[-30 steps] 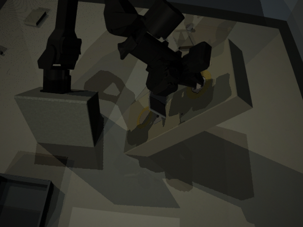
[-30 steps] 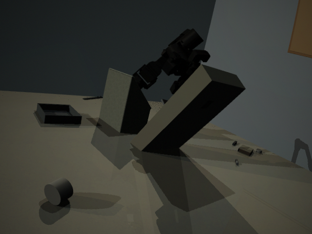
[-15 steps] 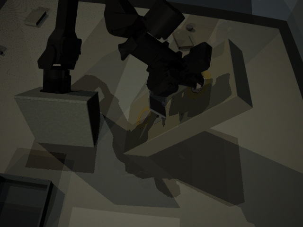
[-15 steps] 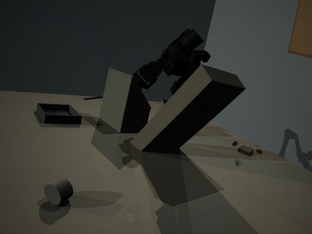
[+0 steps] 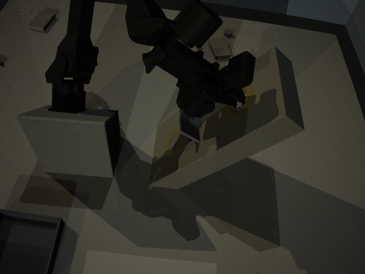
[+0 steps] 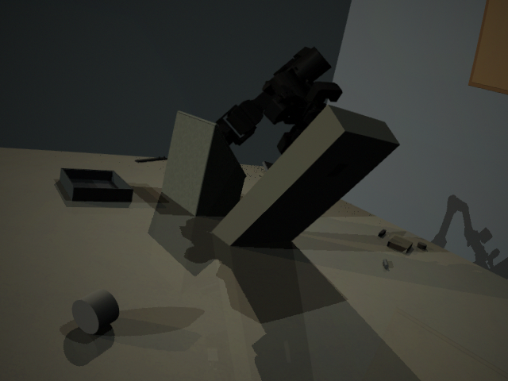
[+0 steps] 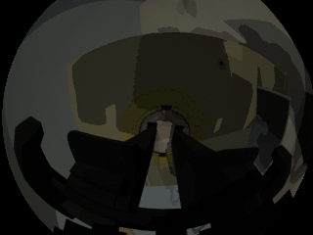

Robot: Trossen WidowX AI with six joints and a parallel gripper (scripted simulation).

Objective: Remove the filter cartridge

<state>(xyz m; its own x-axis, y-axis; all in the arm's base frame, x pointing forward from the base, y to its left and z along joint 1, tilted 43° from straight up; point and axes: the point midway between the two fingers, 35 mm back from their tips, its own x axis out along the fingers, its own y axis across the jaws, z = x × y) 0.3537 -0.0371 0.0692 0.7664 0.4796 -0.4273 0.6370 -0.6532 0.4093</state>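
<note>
Right now the round filter cartridge is 10 mm ahead of my gripper tip and 10 mm below it. From my gripper tip the other things lie so: dark tray (420 mm behind, 310 mm to the right, 230 mm below); then tan service panel (40 mm behind, 80 mm below).
</note>
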